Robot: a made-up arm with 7 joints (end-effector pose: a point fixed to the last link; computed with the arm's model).
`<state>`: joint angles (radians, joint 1 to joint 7).
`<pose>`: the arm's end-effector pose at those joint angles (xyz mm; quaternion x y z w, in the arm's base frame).
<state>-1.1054 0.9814 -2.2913 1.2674 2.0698 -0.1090 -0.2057</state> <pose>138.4 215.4 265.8 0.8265 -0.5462 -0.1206 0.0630</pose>
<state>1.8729 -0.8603 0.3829 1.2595 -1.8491 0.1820 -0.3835</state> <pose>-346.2 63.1 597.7 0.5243 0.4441 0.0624 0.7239</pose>
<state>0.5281 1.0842 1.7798 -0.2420 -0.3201 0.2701 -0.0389</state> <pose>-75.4 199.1 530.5 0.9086 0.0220 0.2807 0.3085</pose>
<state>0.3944 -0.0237 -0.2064 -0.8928 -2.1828 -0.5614 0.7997</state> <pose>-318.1 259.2 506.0 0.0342 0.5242 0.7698 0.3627</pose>
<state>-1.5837 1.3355 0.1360 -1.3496 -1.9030 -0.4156 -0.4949</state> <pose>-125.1 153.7 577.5 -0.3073 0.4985 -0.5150 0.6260</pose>
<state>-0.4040 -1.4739 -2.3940 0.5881 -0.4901 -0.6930 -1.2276</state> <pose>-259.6 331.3 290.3 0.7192 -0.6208 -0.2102 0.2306</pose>
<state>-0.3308 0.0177 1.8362 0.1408 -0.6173 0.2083 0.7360</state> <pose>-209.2 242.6 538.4 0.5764 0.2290 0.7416 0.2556</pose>
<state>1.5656 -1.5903 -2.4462 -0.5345 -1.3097 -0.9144 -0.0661</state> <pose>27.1 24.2 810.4 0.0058 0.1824 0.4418 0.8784</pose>
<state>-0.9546 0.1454 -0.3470 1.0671 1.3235 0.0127 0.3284</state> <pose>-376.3 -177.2 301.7 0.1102 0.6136 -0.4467 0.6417</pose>
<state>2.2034 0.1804 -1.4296 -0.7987 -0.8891 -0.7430 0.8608</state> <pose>-101.9 164.2 889.8 -0.4110 0.1628 -0.5989 0.6678</pose>
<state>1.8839 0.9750 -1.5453 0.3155 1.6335 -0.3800 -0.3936</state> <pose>72.8 462.7 559.2 0.6218 0.0601 0.7365 0.2594</pose>
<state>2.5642 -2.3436 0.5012 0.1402 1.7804 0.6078 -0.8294</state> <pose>72.2 552.6 834.2 0.1529 -0.4182 0.8952 0.0209</pose>
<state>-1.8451 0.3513 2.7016 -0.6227 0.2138 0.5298 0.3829</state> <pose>-162.7 21.5 360.3 -0.2567 0.4560 -0.3283 0.7864</pose>
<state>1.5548 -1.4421 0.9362 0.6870 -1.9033 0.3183 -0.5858</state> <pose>-195.6 -124.0 633.9 0.3002 0.8384 0.3657 0.2706</pose>
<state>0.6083 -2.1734 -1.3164 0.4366 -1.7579 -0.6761 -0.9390</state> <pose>-0.5 210.2 557.6 -0.2832 0.0548 -0.9401 0.1815</pose>
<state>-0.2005 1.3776 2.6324 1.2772 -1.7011 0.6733 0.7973</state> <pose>-374.3 -21.4 616.5 -0.3675 -0.7657 -0.4507 0.2749</pose>
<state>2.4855 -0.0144 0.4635 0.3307 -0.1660 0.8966 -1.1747</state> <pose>-183.9 99.5 809.5 -0.3951 -0.0071 0.5708 0.7198</pose>
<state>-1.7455 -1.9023 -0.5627 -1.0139 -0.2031 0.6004 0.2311</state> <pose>-147.8 119.7 266.9 -0.3271 0.8756 0.2248 0.2752</pose>
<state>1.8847 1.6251 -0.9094 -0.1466 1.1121 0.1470 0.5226</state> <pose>-59.2 541.1 831.1 0.7515 0.2545 0.5964 0.1215</pose>
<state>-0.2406 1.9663 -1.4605 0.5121 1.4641 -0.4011 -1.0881</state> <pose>240.4 108.3 452.8 -0.3989 0.8976 -0.1323 0.1334</pose>
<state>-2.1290 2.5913 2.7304 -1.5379 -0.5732 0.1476 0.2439</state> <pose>35.6 401.0 217.2 -0.4023 0.4703 0.5740 0.5362</pose>
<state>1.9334 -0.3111 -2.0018 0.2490 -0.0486 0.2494 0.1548</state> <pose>-430.0 171.6 701.2 -0.2678 -0.7490 -0.4446 0.4119</pose>
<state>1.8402 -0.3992 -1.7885 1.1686 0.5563 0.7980 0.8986</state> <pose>-451.1 328.5 533.0 0.1219 0.7136 0.6103 0.3217</pose>
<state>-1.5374 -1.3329 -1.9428 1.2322 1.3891 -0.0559 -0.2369</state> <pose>-455.8 91.2 417.0 0.4284 0.8342 -0.2977 0.1789</pose>
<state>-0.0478 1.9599 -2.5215 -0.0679 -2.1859 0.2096 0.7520</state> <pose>-385.9 105.6 495.6 -0.0065 0.2566 -0.9660 0.0320</pose>
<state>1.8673 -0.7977 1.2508 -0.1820 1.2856 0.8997 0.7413</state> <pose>104.4 293.3 841.9 0.4206 -0.2649 0.3000 0.8142</pose>
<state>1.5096 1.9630 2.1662 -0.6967 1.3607 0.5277 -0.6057</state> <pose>-164.2 -69.9 582.4 0.0200 -0.6897 -0.1948 0.6971</pose>
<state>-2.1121 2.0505 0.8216 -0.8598 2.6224 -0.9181 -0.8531</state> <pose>-265.0 104.7 135.8 0.7819 0.5764 0.0797 0.2238</pose>
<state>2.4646 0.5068 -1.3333 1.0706 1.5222 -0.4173 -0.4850</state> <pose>-12.3 538.8 420.9 0.3570 0.3813 0.8334 0.1804</pose>
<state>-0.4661 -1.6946 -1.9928 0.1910 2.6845 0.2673 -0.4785</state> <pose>-357.2 202.9 606.2 -0.3051 0.3512 -0.7278 0.5038</pose>
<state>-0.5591 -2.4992 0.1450 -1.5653 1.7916 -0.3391 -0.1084</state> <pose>-21.3 -184.5 399.0 -0.2030 0.7704 -0.2246 0.5612</pose>
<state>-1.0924 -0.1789 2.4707 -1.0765 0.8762 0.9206 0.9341</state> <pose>-115.2 -102.8 519.7 -0.5433 -0.0916 -0.4984 0.6694</pose>
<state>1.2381 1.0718 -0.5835 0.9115 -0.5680 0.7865 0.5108</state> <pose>-379.7 241.1 643.4 -0.1112 -0.2864 -0.9419 0.1357</pose>
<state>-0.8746 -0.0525 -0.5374 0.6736 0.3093 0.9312 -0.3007</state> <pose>-420.8 174.5 227.8 0.4633 0.0890 -0.5605 0.6807</pose>
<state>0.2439 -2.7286 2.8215 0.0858 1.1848 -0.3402 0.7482</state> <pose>-431.2 127.9 453.2 -0.4515 -0.3393 0.8247 0.0295</pose>
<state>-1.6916 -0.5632 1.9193 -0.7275 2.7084 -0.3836 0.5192</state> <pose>75.7 467.1 340.4 -0.8648 0.0431 0.1430 0.4795</pose>
